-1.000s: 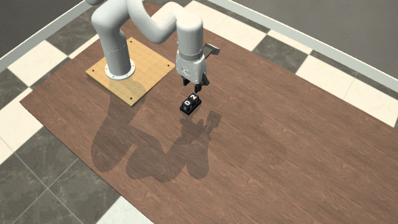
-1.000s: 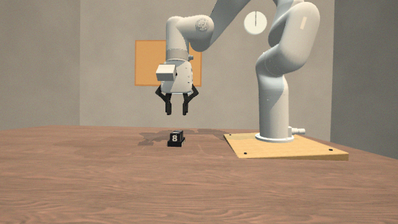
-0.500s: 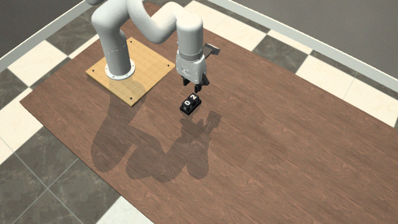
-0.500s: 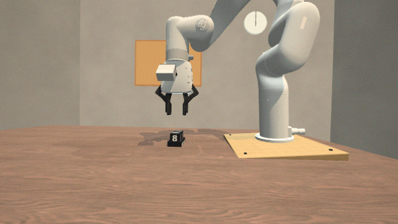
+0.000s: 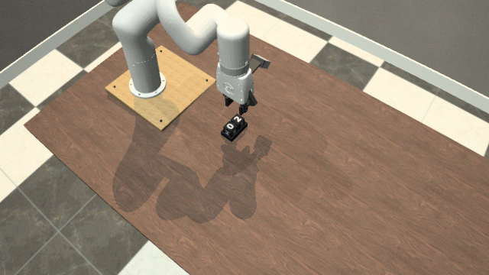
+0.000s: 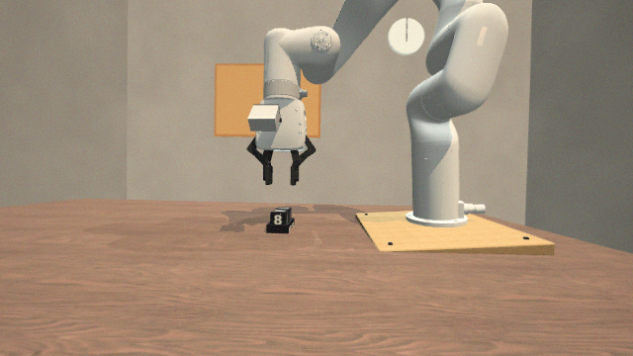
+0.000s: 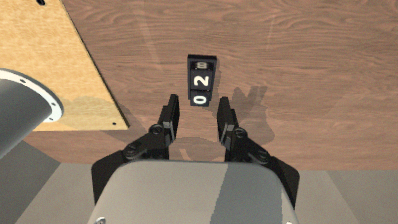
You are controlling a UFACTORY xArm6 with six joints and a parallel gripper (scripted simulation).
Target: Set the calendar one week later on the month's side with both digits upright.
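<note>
Now: hand 9 cm above the black cube, 3 cm to the left of it and 1 cm short of it. The rest, counted from my hand: black tray 11 cm below, 2 cm to the right.
</note>
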